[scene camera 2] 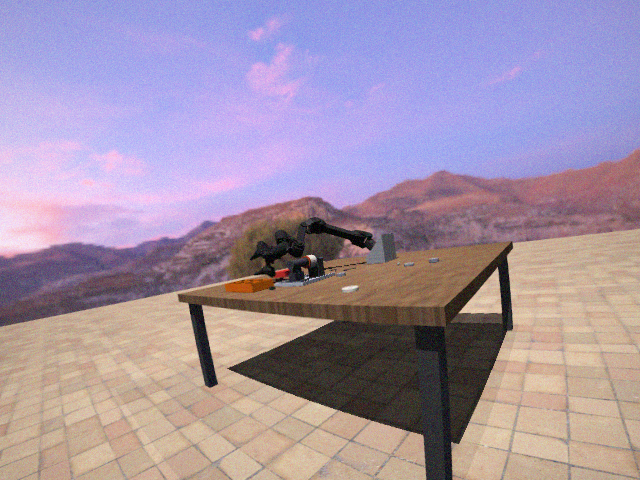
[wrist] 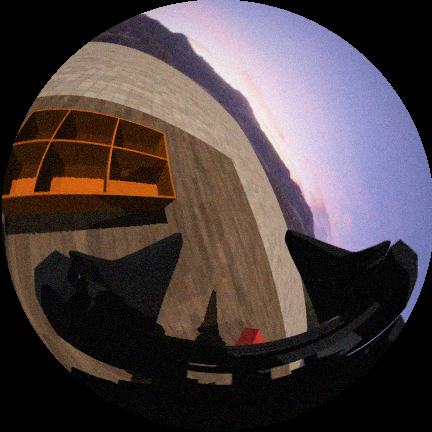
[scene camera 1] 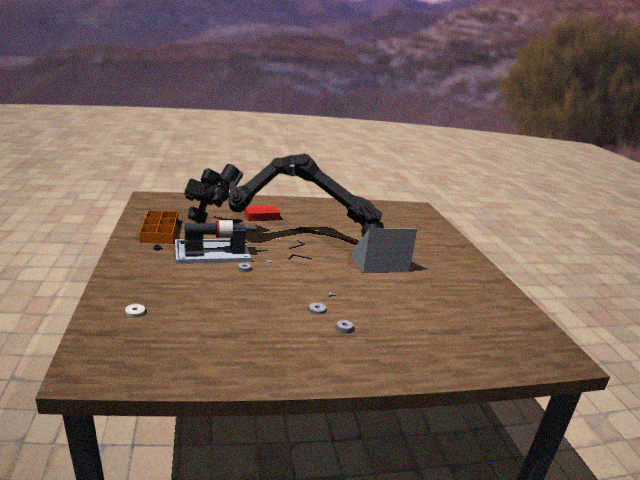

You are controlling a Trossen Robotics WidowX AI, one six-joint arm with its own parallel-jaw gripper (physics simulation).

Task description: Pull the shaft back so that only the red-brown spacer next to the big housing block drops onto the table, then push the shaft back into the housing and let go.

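Frame: origin at the arm's base, x back, y right, z up, level; centimetres.
Seen in the pictures: gripper, between the fingertips: (scene camera 2: 252, 267) (wrist: 234, 236); arm's base, origin of its link: (scene camera 2: 375, 248) (scene camera 1: 375, 241).
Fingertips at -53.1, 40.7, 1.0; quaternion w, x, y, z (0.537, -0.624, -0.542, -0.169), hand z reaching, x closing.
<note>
Offsets run from my fingertips to a thing's middle, as dx, dy, dz. "pt": to the spot under its first point.
The fixture's pale base @(pt +2.7, -36.2, -7.4) (scene camera 1: 212, 259) (scene camera 2: 290, 283) bears a dark housing block (scene camera 1: 194, 244) at the left and a dark upright block (scene camera 1: 238, 241) at the right. A dark cylinder leads right from the housing to a thin red-brown spacer @(+5.0, -28.7, -0.6) (scene camera 1: 218, 227), with a white ring @(pt +7.1, -31.2, +0.6) (scene camera 1: 225, 228) (scene camera 2: 312, 261) right of it. The grey shaft @(pt +15.2, -29.5, +0.0) (scene camera 1: 250, 227) sticks out past the right block. My gripper (scene camera 1: 197, 213) (wrist: 234, 236) is open and empty, above and behind the fixture's left end, apart from the shaft. The fixture does not show in the wrist view.
An orange compartment tray @(-12.5, -9.7, -6.7) (scene camera 1: 158, 237) (scene camera 2: 249, 285) (wrist: 90, 201) stands left of the fixture. A red block @(+25.7, +1.9, -7.0) (scene camera 1: 262, 213) (wrist: 250, 336) lies behind. A black ring @(-13.5, -24.7, -8.0) (scene camera 1: 157, 247) and grey ring @(+11.7, -41.3, -7.9) (scene camera 1: 244, 267) lie near the base. A grey wedge (scene camera 1: 388, 250) (scene camera 2: 382, 250) stands right, by the arm's base.
</note>
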